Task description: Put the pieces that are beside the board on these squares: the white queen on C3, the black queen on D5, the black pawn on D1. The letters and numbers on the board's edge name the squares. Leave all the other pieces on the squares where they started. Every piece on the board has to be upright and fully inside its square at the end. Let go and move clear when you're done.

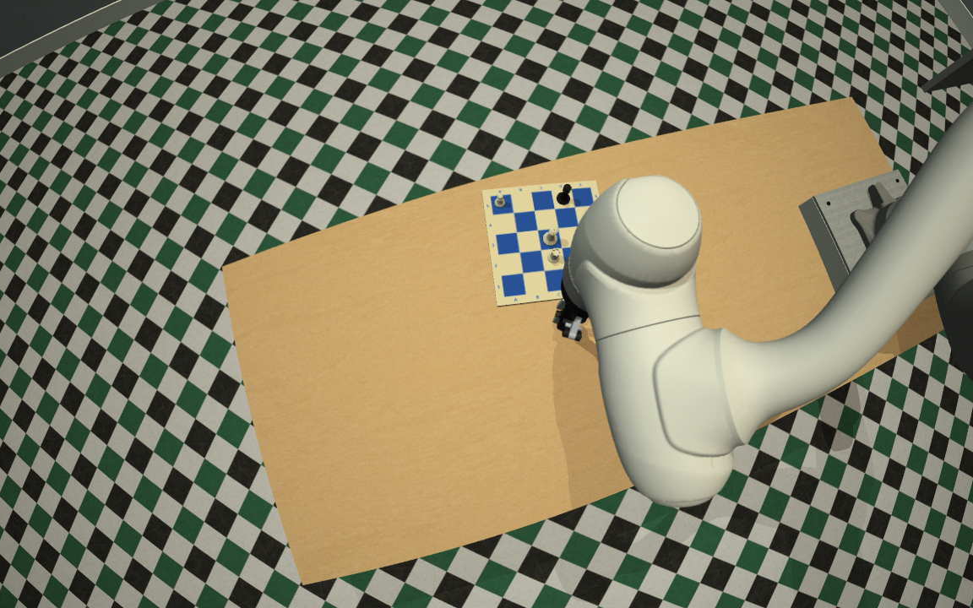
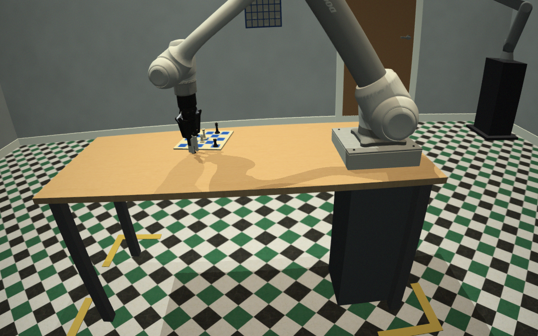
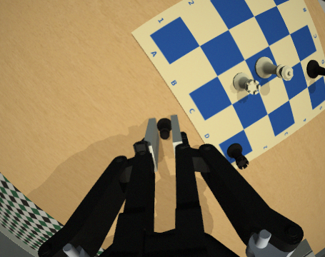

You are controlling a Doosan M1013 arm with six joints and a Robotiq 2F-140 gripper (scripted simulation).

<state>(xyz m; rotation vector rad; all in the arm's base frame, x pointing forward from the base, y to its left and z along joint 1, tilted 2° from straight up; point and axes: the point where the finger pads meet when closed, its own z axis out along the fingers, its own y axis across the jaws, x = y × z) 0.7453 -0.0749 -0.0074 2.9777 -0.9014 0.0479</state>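
The black pawn is 30 mm below my hand. The rest, counted from my hand: white queen (20 mm behind, 140 mm to the right, 10 mm below); then cream board (20 mm behind, 140 mm to the right, 40 mm below); then black queen (70 mm behind, 210 mm to the right, 10 mm below).
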